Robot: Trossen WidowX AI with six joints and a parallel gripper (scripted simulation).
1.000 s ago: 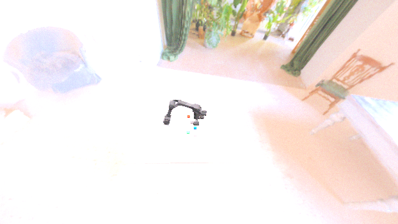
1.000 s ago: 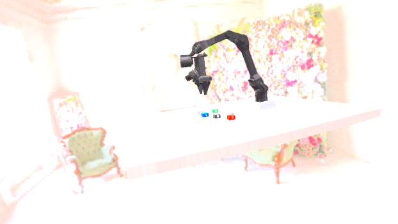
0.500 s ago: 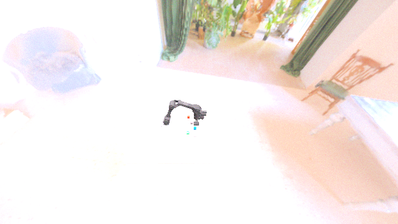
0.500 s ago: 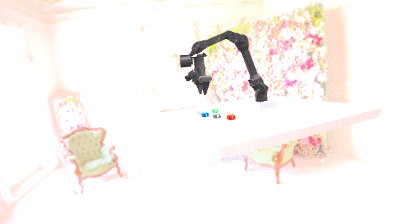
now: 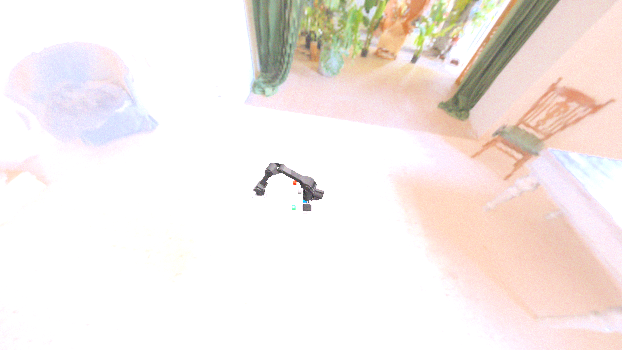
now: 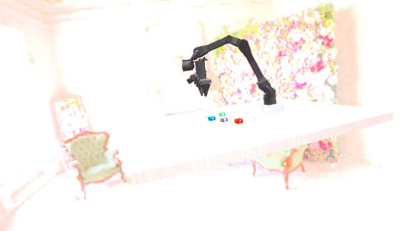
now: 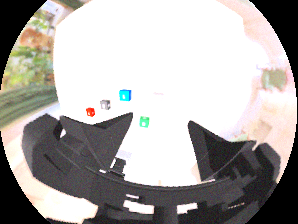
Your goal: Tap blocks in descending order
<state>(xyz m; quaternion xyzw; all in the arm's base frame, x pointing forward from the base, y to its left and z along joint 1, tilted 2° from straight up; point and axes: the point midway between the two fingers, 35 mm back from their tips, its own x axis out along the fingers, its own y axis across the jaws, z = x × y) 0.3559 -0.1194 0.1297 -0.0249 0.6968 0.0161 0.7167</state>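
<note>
Right now my gripper tip is 90 mm past the green block, 30 mm to the right of it and 120 mm above it. Also, from my gripper tip: red block: 100 mm behind, 260 mm to the left, 120 mm below; blue block: 10 mm behind, 100 mm to the left, 120 mm below.
</note>
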